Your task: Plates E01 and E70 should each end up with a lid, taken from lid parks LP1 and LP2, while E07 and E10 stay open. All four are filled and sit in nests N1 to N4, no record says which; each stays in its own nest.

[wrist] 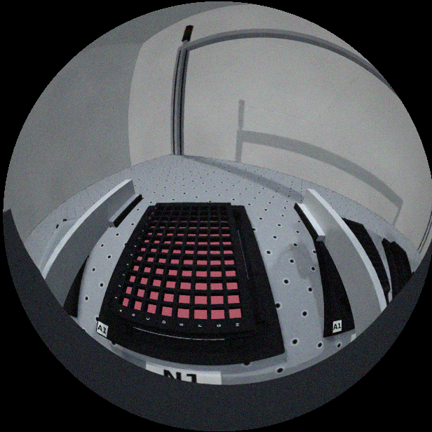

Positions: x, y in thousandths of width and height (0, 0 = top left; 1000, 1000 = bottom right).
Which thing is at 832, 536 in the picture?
A black plate.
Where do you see an N1 label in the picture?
462, 872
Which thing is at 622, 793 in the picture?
A black nest N1.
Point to a black plate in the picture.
At 429, 642
